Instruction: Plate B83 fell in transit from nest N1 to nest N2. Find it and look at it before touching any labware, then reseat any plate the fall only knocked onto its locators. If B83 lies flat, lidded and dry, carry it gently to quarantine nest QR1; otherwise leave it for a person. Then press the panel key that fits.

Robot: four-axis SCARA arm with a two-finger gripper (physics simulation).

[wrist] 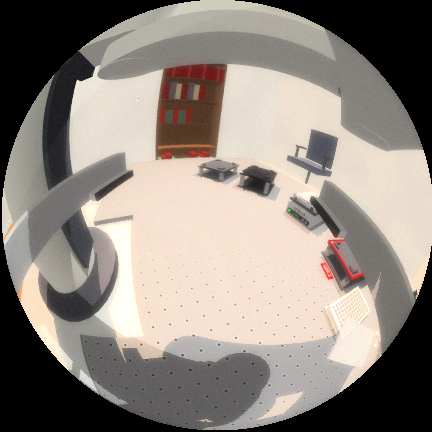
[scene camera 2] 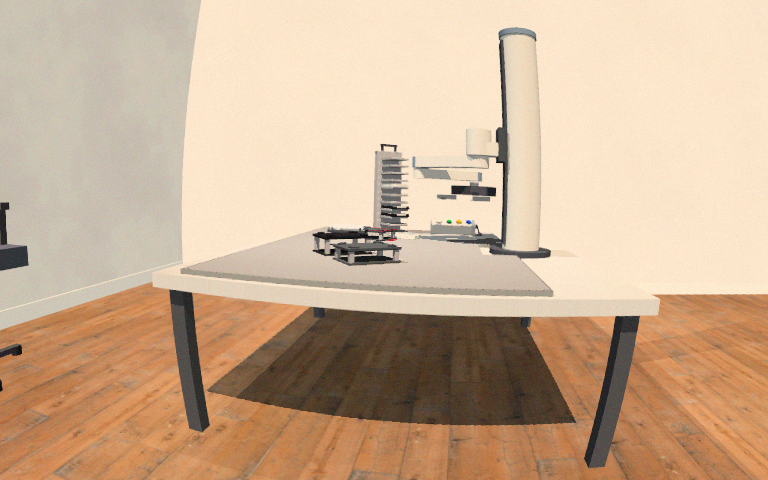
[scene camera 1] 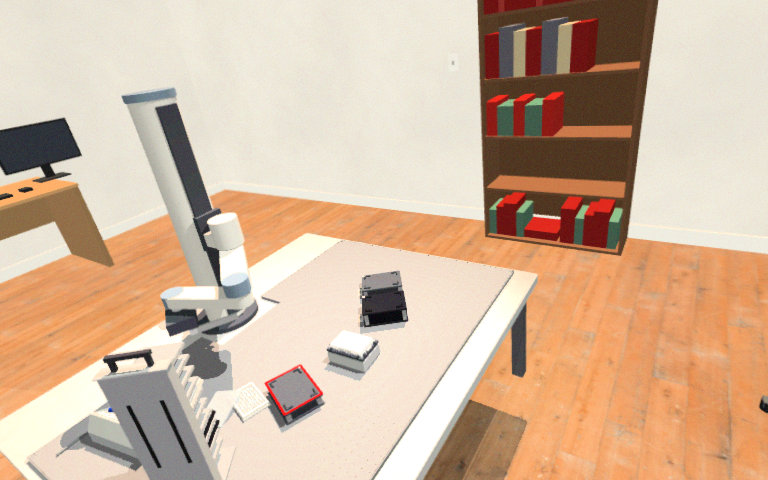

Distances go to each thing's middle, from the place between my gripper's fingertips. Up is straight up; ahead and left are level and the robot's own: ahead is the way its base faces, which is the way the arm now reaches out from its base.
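From my hand: lid (wrist: 353,338), 17 cm below, 17 cm ahead, 25 cm to the right. White-topped station (scene camera 1: 362,364), 15 cm below my hand, 12 cm to the left, 40 cm ahead.
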